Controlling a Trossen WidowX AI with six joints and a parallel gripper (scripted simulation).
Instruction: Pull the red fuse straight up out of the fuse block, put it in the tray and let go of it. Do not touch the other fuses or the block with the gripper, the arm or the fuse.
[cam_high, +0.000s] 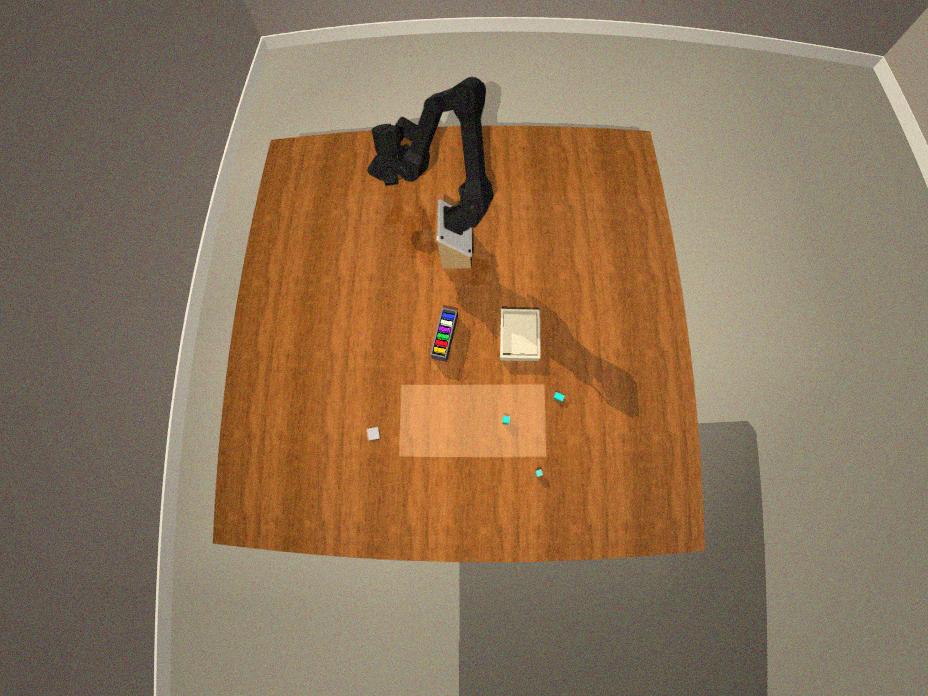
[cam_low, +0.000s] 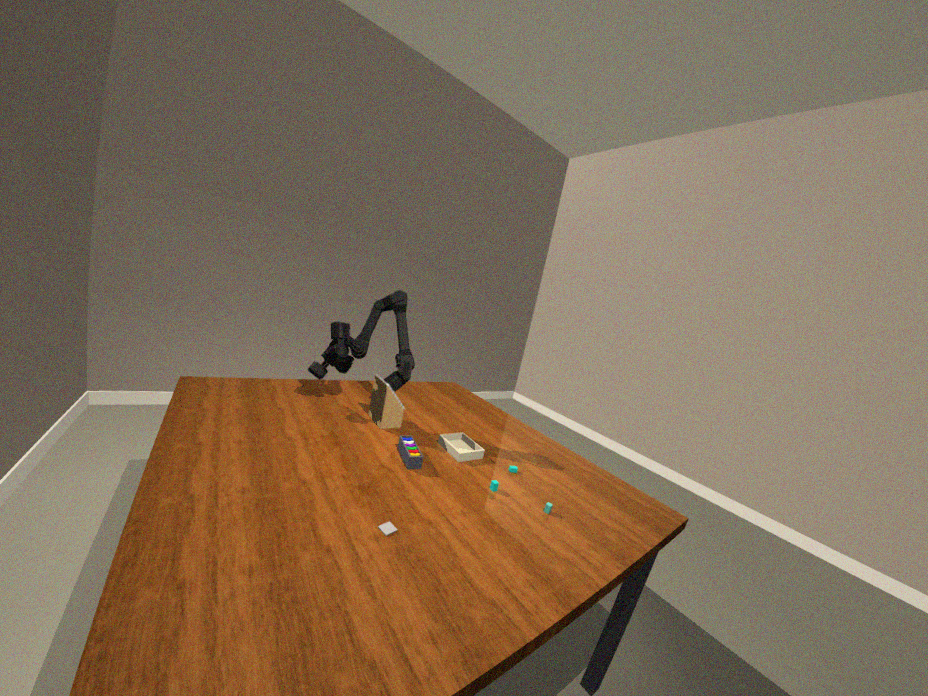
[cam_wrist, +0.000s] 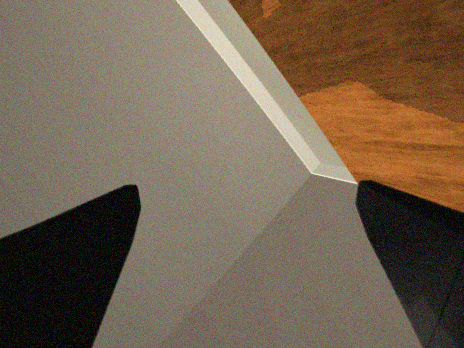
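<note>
Right now the red fuse is 59 cm ahead of my gripper tip, 12 cm to the left of it and 12 cm below it. The rest, counted from my gripper tip: green fuse 57 cm ahead, 12 cm to the left, 12 cm below; cream tray 57 cm ahead, 32 cm to the left, 14 cm below; yellow fuse 60 cm ahead, 12 cm below, 11 cm to the left.
</note>
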